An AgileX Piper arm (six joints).
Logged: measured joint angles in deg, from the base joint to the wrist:
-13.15 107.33 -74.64 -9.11 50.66 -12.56
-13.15 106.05 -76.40 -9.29 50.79 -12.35
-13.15 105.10 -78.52 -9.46 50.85 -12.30
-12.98 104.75 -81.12 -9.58 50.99 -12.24
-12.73 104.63 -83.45 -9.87 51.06 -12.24
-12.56 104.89 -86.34 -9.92 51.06 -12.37
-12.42 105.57 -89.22 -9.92 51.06 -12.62
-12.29 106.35 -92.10 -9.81 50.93 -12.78
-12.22 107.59 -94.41 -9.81 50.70 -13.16
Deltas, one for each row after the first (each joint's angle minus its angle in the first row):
0.00 -1.28 -1.76 -0.18 0.13 0.21
0.00 -2.23 -3.88 -0.35 0.19 0.26
0.17 -2.58 -6.48 -0.47 0.33 0.32
0.42 -2.70 -8.81 -0.76 0.40 0.32
0.59 -2.44 -11.70 -0.81 0.40 0.19
0.73 -1.76 -14.58 -0.81 0.40 -0.06
0.86 -0.98 -17.46 -0.70 0.27 -0.22
0.93 0.26 -19.77 -0.70 0.04 -0.60

